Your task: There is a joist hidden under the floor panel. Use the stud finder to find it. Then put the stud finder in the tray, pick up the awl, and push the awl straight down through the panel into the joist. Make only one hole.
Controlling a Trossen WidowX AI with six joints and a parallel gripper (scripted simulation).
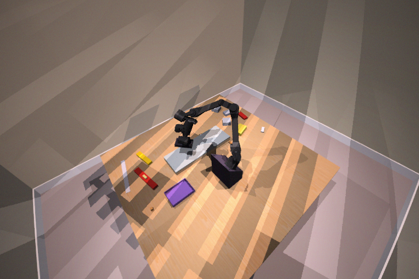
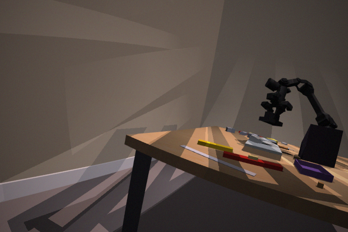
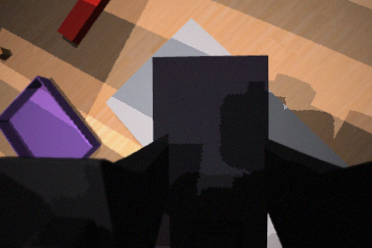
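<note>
My gripper tip is 2 cm past the black stud finder, 2 cm to the left of it and 2 cm below it. From my gripper tip the other things lie so: yellow bar (19 cm ahead, 27 cm to the left, 18 cm below); then purple tray (23 cm behind, 17 cm to the left, 17 cm below); then awl (15 cm behind, 36 cm to the right, 18 cm below).
</note>
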